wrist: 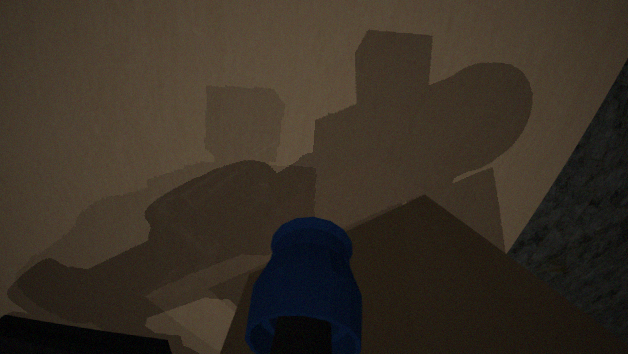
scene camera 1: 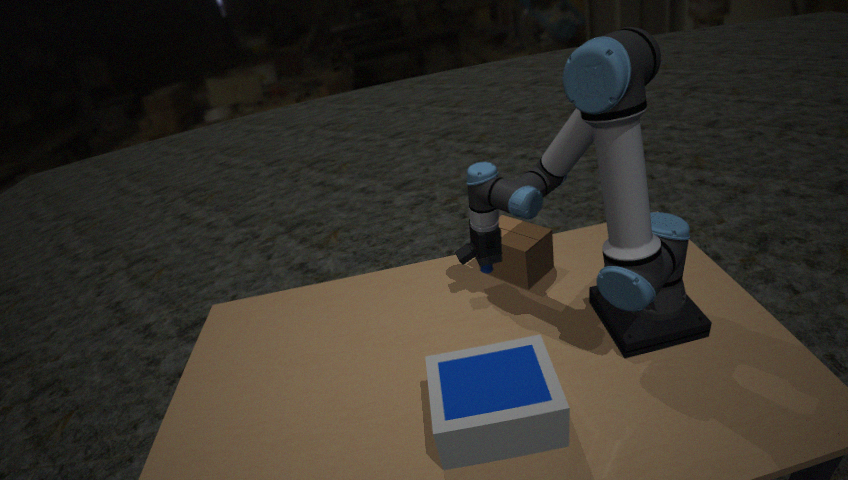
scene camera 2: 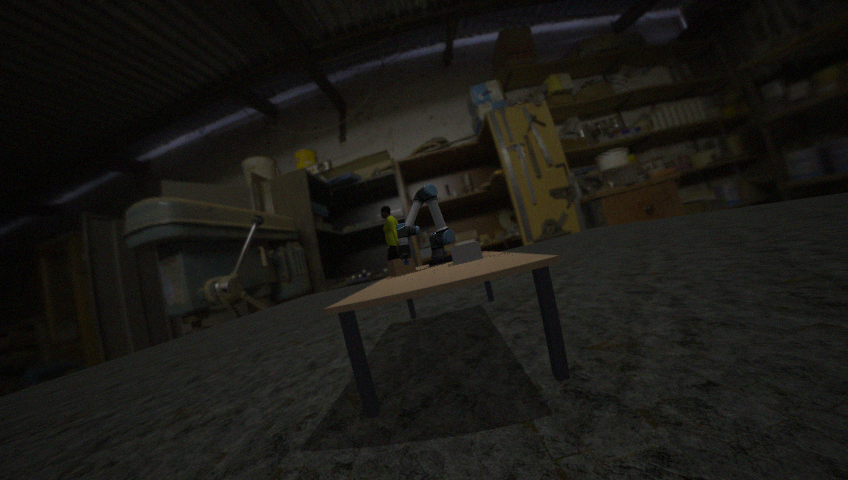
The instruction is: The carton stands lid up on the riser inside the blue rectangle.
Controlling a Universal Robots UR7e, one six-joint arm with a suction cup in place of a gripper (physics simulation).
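Places are measured from the arm's base along level axes (x ahead, y left, z up), in millimetres.
Pixels of known places: hand, its tool point: (wrist: 311, 251) (scene camera 1: 486, 269) (scene camera 2: 406, 264); arm's base, origin of its link: (scene camera 2: 439, 257).
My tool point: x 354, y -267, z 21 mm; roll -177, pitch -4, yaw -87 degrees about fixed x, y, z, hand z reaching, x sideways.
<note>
For each thing: its top centre in the pictures, then the offset to it from my tool point. Level surfaces: height alone.
- brown carton, centre of its top: (scene camera 1: 512, 232) (scene camera 2: 399, 258) 101 mm back, 59 mm right, 62 mm up
- wooden table, height of its surface: 68 mm down
- grey riser, centre of its top: (scene camera 1: 491, 380) (scene camera 2: 463, 244) 103 mm ahead, 440 mm left, 52 mm up
- blue rectangle, centre of its top: (scene camera 1: 491, 380) 103 mm ahead, 440 mm left, 52 mm up
The brown carton (scene camera 1: 528, 253) (wrist: 439, 286) stands on the wooden table (scene camera 1: 331, 358) near its far edge, a taped seam across its top face. My suction cup (scene camera 1: 486, 269) (wrist: 311, 233) points straight down, close against the carton's left side and low near the table top. Its mouth faces the table, not a carton face, and nothing hangs from it. The grey riser (scene camera 1: 498, 435) (scene camera 2: 467, 250) with the blue rectangle (scene camera 1: 493, 382) on top stands at the table's near side, apart from the carton and with nothing on it.
The arm's black base (scene camera 1: 651, 325) is bolted at the table's right, beside the carton. The table's far edge and the dark floor (wrist: 584, 220) lie just behind the carton. In scene camera 2 the table (scene camera 2: 438, 280) is small and far off, with workshop shelves behind.
</note>
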